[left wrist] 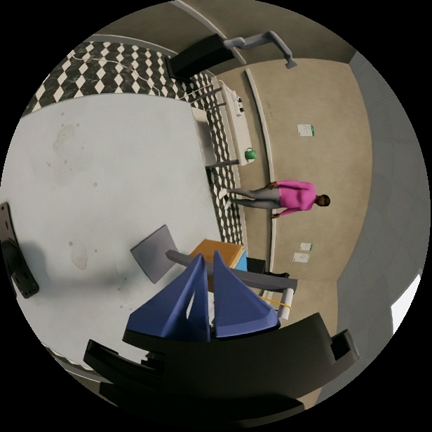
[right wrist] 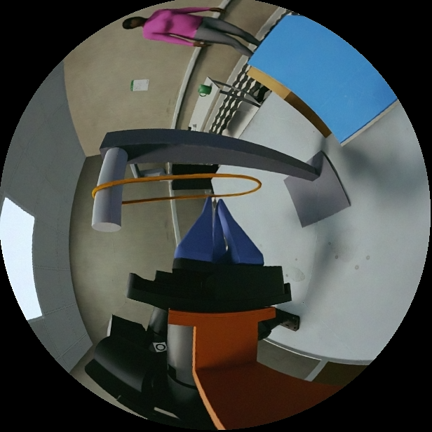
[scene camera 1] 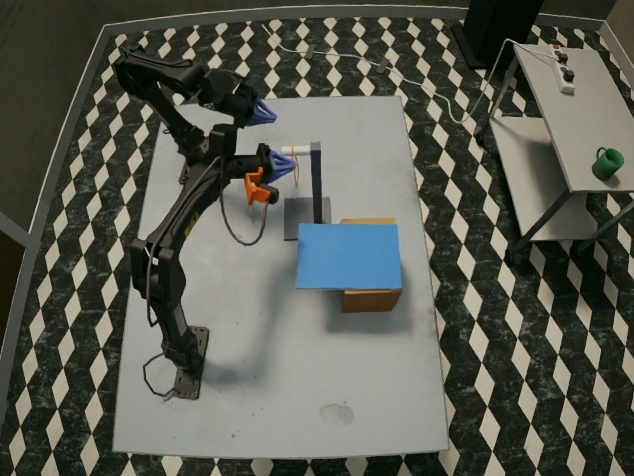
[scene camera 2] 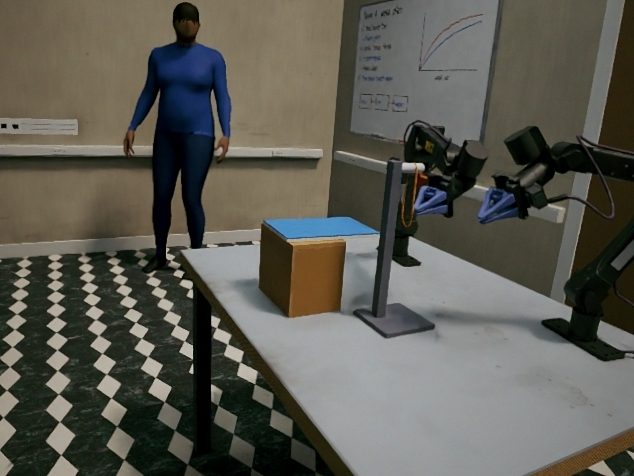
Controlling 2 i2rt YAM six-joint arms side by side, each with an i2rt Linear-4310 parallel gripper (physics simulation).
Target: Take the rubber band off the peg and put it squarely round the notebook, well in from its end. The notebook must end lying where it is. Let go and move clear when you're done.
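Pixels of known places: left gripper, fingertip midpoint: (scene camera 1: pixel 275 119) (scene camera 2: pixel 480 220); right gripper, fingertip midpoint: (scene camera 1: pixel 296 165) (scene camera 2: pixel 414 211); left arm's base, origin of the base link: (scene camera 1: pixel 196 160) (scene camera 2: pixel 580 339); right arm's base, origin of the base link: (scene camera 1: pixel 191 361) (scene camera 2: pixel 397 256).
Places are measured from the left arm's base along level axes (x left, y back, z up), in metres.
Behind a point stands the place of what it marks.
An orange rubber band (scene camera 1: pixel 297 179) {x -0.195, y -0.394, z 0.235 m} (scene camera 2: pixel 407 225) (right wrist: pixel 259 185) hangs in a long loop from the white peg (scene camera 1: pixel 302 150) {x -0.208, y -0.416, z 0.376 m} (scene camera 2: pixel 412 167) {x -0.193, y -0.401, z 0.370 m} (left wrist: pixel 285 314) (right wrist: pixel 107 215). The blue notebook (scene camera 1: pixel 349 256) {x -0.372, y -0.546, z 0.190 m} (scene camera 2: pixel 317 226) {x -0.368, y -0.554, z 0.190 m} (right wrist: pixel 320 70) lies flat on a brown box, one end overhanging it towards the arms. My right gripper (scene camera 1: pixel 295 164) {x -0.178, y -0.390, z 0.272 m} (scene camera 2: pixel 417 211) {x -0.178, y -0.390, z 0.272 m} (right wrist: pixel 213 200) is shut and empty, its tips close to the band's hanging part; whether they touch it is unclear. My left gripper (scene camera 1: pixel 276 118) {x -0.042, y -0.315, z 0.285 m} (scene camera 2: pixel 480 221) {x -0.042, y -0.315, z 0.285 m} (left wrist: pixel 209 256) is shut and empty, above the right one in scene camera 1, apart from the band.
The peg sticks out from the top of a grey post (scene camera 1: pixel 317 194) {x -0.209, y -0.447, z 0.194 m} (scene camera 2: pixel 386 256) {x -0.184, y -0.446, z 0.166 m}, towards the arms. The post's square base (scene camera 1: pixel 298 220) {x -0.197, y -0.385, z 0.012 m} (scene camera 2: pixel 396 322) {x -0.153, y -0.417, z 0.012 m} stands beside the brown box (scene camera 1: pixel 368 302) {x -0.454, y -0.608, z 0.096 m} (scene camera 2: pixel 314 279) {x -0.254, y -0.592, z 0.091 m}. A side table with a green mug (scene camera 1: pixel 607 163) stands beyond the worktable.
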